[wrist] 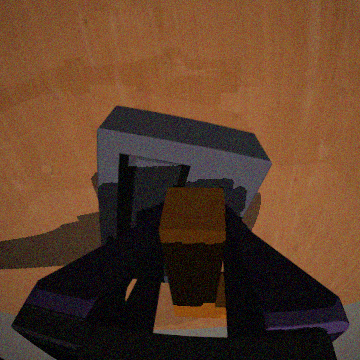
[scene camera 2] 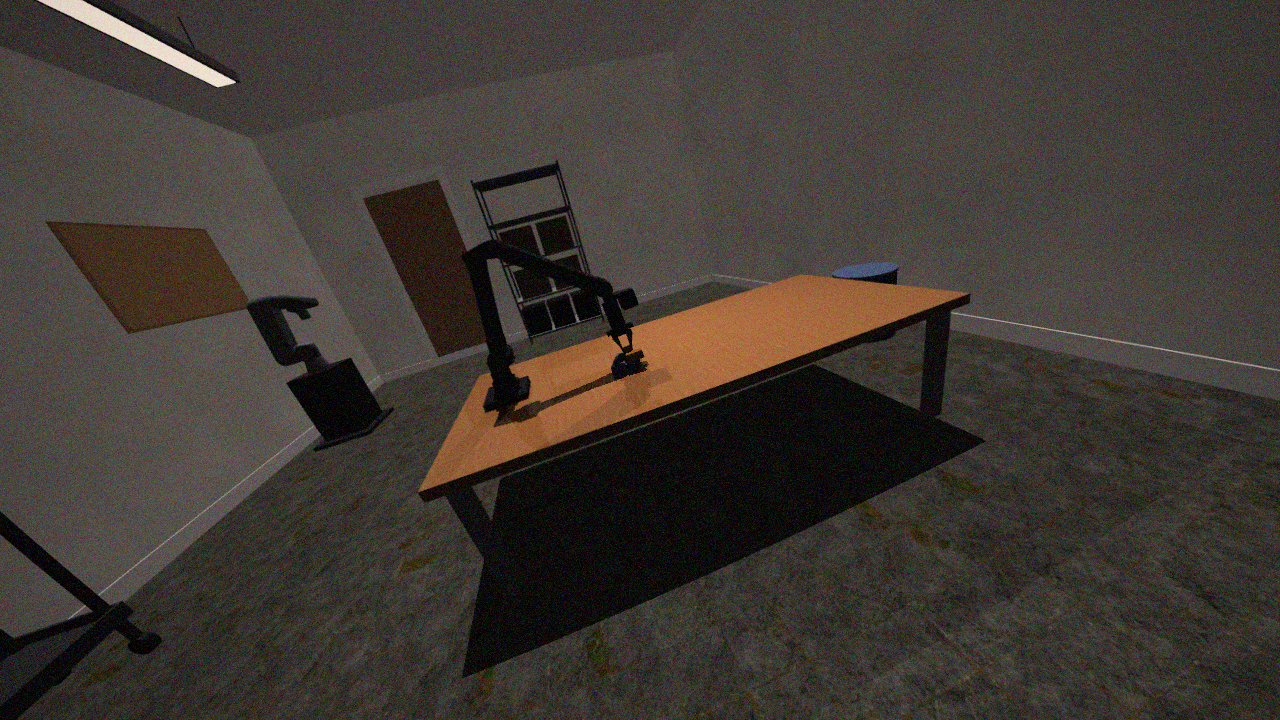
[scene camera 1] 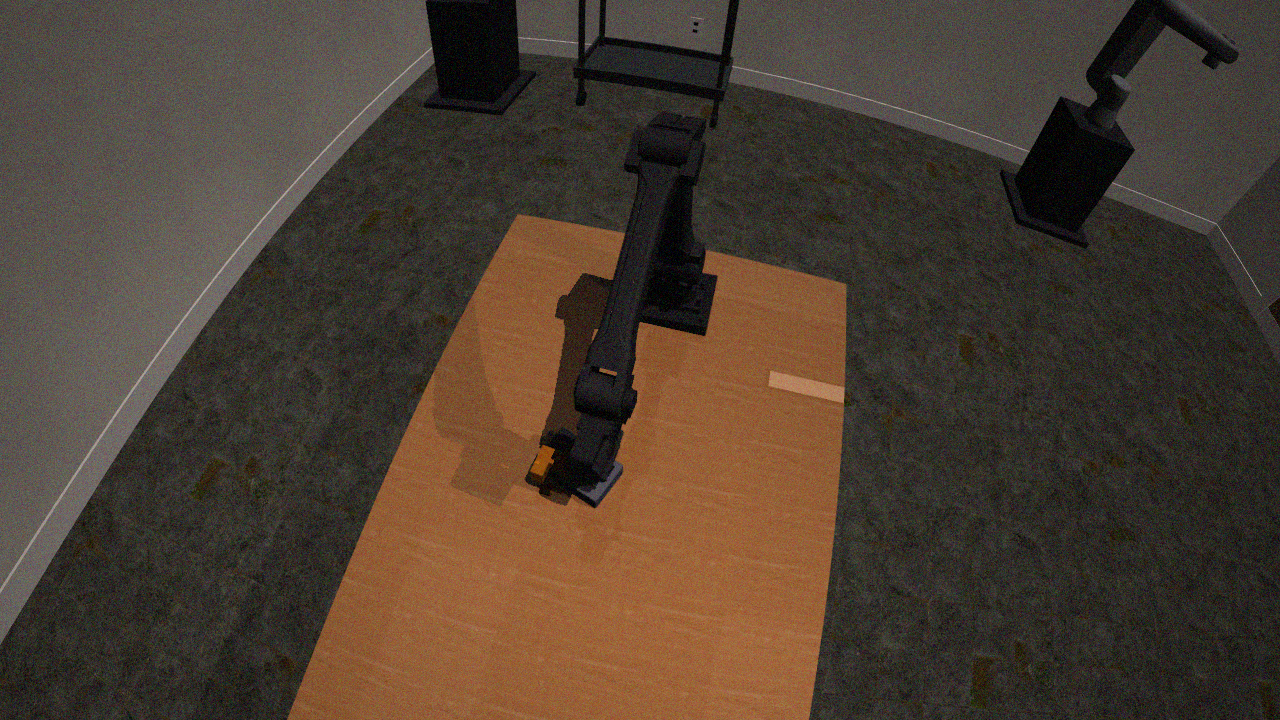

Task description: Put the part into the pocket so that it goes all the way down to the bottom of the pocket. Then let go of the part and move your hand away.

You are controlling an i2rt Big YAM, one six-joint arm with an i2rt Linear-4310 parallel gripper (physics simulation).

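Places are measured from the arm's base along level axes (x ahead, y left, z up), in metres.
Where they show: gripper, fingertip midpoint: (wrist: 194,214); arm's base at its link origin: (scene camera 2: 507,389) (scene camera 1: 677,295).
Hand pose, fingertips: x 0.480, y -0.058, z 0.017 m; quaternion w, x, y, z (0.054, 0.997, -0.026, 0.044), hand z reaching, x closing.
Each offset is from my fingertips to the top centre of the thing. "spot": to the spot under its first point. Level surfaces: height alone.
The orange part @(0.027 m up, 0.011 m ahead, 0.044 m right) (wrist: 194,210) (scene camera 1: 542,462) is held between the fingers of my gripper (wrist: 194,214) (scene camera 2: 627,345), which is shut on it. A dark grey block @(0.009 m down, 0.021 m back, 0.029 m right) (wrist: 215,154) (scene camera 1: 603,488) (scene camera 2: 620,368) lies on the table under and ahead of the fingers. Its pocket @(spot: 0.041 m down, 0.027 m back, 0.007 m right) (wrist: 155,182) opens upward, left of the part's far end in the wrist view. The part overlaps the pocket's right side and the block's near area in that view. The near edge of the block is hidden by the fingers and part. The part's height over the block is hard to tell.
The wooden table @(0.045 m down) (scene camera 1: 716,573) (scene camera 2: 769,322) carries the arm's base (scene camera 1: 684,308) (scene camera 2: 507,392). A pale strip (scene camera 1: 805,385) lies near the table's side edge. A cart (scene camera 1: 653,69), and another arm on a pedestal (scene camera 1: 1074,165), stand away from the table.
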